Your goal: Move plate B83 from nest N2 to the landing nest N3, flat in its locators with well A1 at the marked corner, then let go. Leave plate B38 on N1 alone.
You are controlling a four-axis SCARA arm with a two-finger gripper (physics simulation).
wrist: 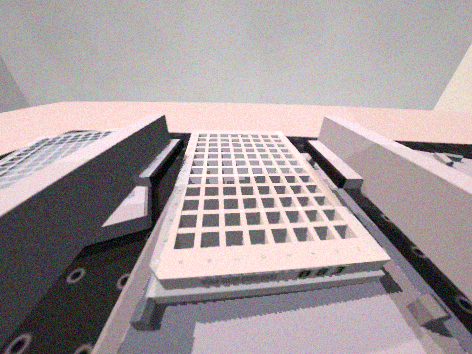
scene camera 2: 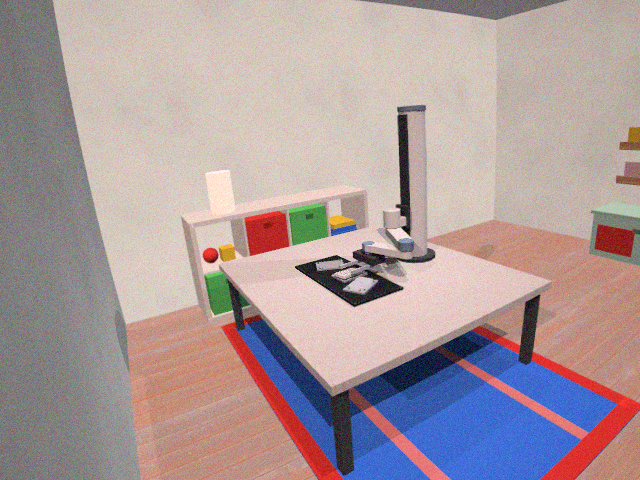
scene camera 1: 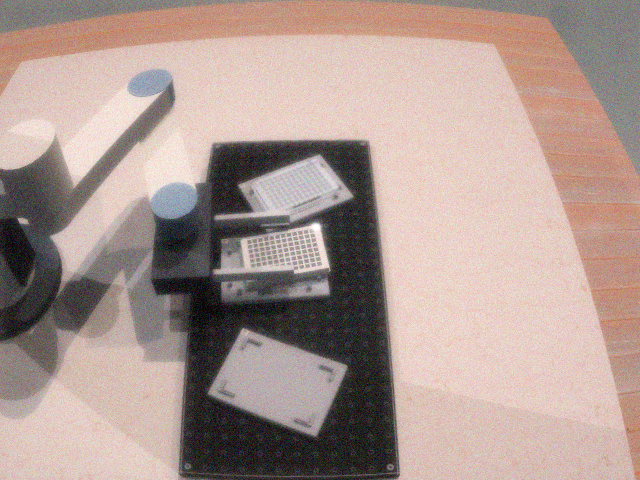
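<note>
Plate B83 (scene camera 1: 284, 248) (scene camera 2: 347, 274) (wrist: 250, 200), a cream grid of wells, is on nest N2 (scene camera 1: 230, 254) (wrist: 300, 327). In the wrist view it sits slightly askew to the nest; its near left corner is by one locator. My gripper (scene camera 1: 291, 246) (wrist: 244, 131) has one long finger along each side of the plate, with narrow gaps between pads and plate; it is open. Plate B38 (scene camera 1: 294, 181) (scene camera 2: 329, 265) (wrist: 55, 147) sits on nest N1 (scene camera 1: 341, 194), beyond one finger. Nest N3 (scene camera 1: 279, 382) (scene camera 2: 360, 285) is bare, turned at an angle, with corner locators.
The nests stand on a black perforated board (scene camera 1: 356, 310) (scene camera 2: 382, 290) on the pale table (scene camera 1: 475, 258) (scene camera 2: 413, 320). The finger on the N1 side passes close to that nest. The arm's column (scene camera 2: 417, 180) stands behind the board. A cube shelf (scene camera 2: 279, 198) stands by the wall.
</note>
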